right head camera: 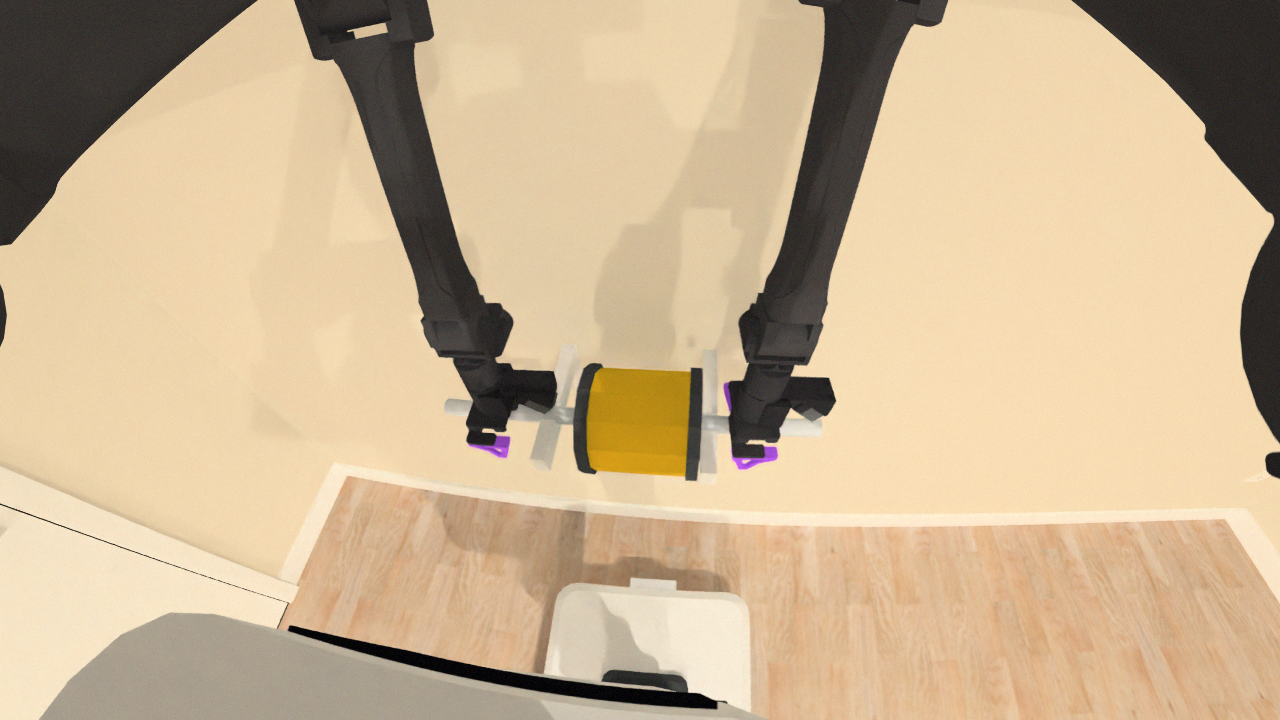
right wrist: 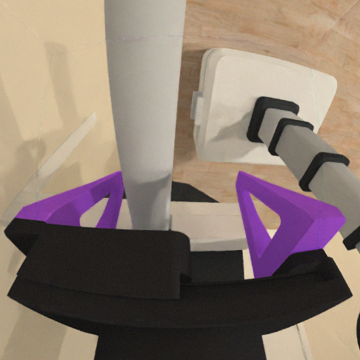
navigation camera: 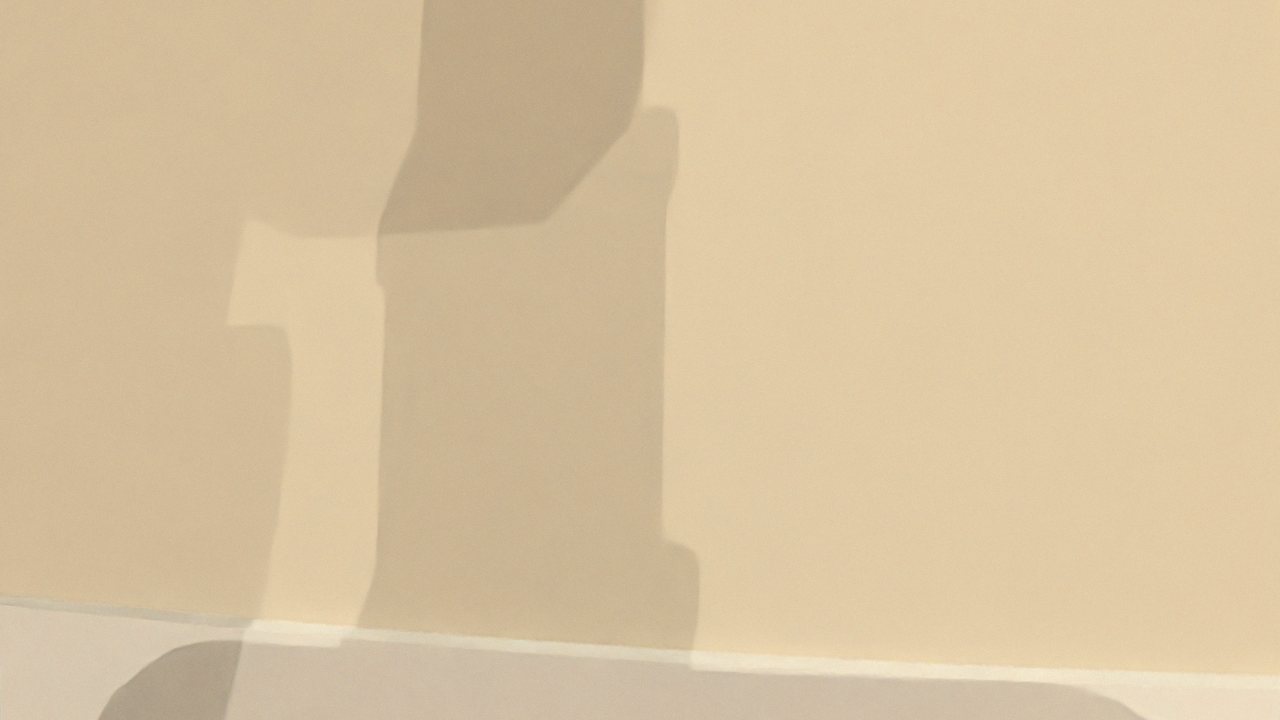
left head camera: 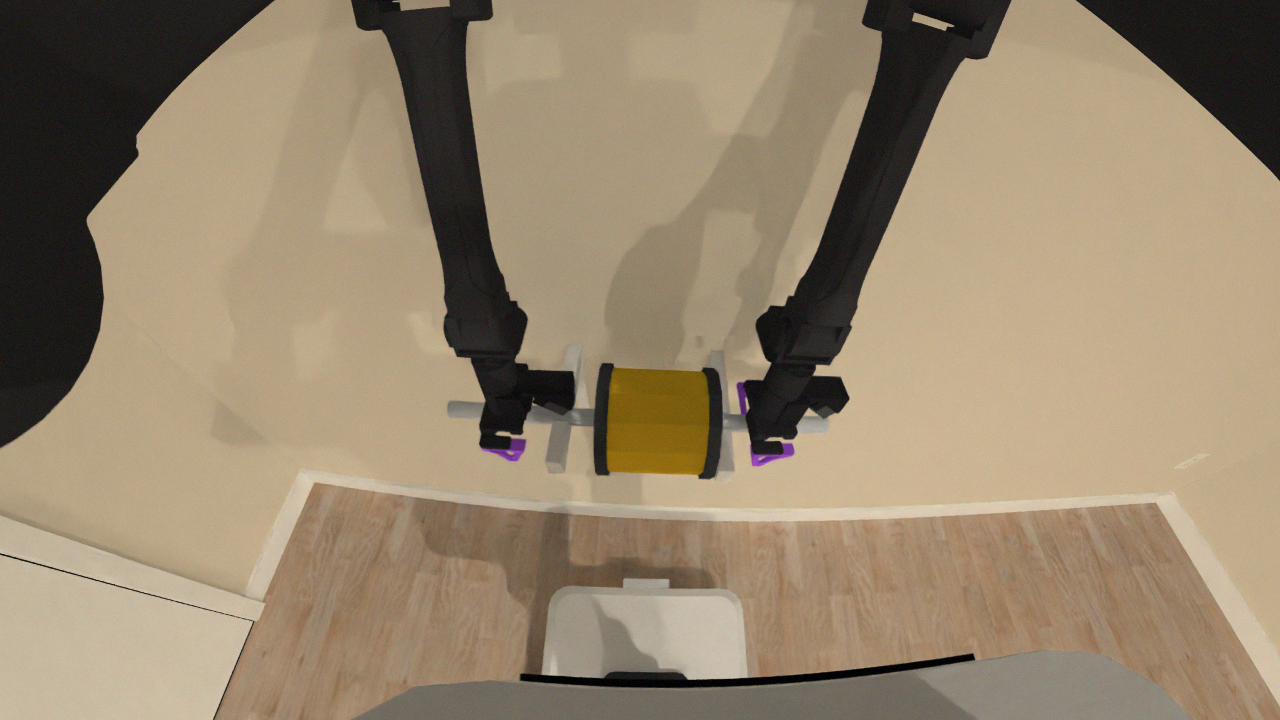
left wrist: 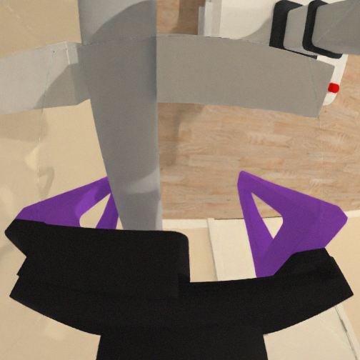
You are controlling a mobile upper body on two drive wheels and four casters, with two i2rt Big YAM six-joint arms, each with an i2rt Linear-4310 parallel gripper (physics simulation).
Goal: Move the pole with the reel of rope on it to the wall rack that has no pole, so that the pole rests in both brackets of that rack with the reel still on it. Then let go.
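Places are measured from the left arm's base along level axes (x ahead, y left, z up), in metres.
Pixels of known places: left gripper, fingertip midpoint: (right head camera: 509,433) (left head camera: 517,435); right gripper, fingertip midpoint: (right head camera: 739,443) (left head camera: 750,441).
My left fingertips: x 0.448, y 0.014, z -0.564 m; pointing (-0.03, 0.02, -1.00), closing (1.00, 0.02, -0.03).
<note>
Behind a point stands the place of what it marks.
The grey pole (left head camera: 460,409) {z -0.525, x 0.470, y 0.111 m} (right head camera: 456,406) {z -0.524, x 0.471, y 0.111 m} (left wrist: 127,125) (right wrist: 145,100) lies level across two pale wall brackets (left head camera: 556,447) {z -0.528, x 0.410, y -0.063 m} (right head camera: 543,447) {z -0.528, x 0.407, y -0.066 m}. The yellow reel (left head camera: 657,420) {z -0.468, x 0.428, y -0.217 m} (right head camera: 639,420) {z -0.467, x 0.429, y -0.222 m} with black end discs is on it, between the brackets. My left gripper (left head camera: 487,422) (right head camera: 475,417) (left wrist: 180,177) is open around the pole, left of the reel; the pole runs nearer the picture-left finger in the left wrist view. My right gripper (left head camera: 757,426) {z -0.558, x 0.447, y -0.379 m} (right head camera: 742,428) {z -0.558, x 0.447, y -0.379 m} (right wrist: 179,177) is open around the pole, right of the reel, also nearer its picture-left finger. The rack without a pole does not show.
A white base (left head camera: 644,626) {z -1.150, x 0.218, y -0.221 m} (right head camera: 657,626) {z -1.150, x 0.221, y -0.246 m} (right wrist: 270,75) stands on the wooden floor below the reel, with a grey column rising from it in the right wrist view. A white panel (left head camera: 107,626) {z -0.926, x 0.015, y 1.115 m} (right head camera: 107,608) {z -0.817, x -0.035, y 1.116 m} is at the lower left. The navigation camera faces a beige wall (navigation camera: 939,358) {z -1.166, x 0.620, y -0.352 m}.
</note>
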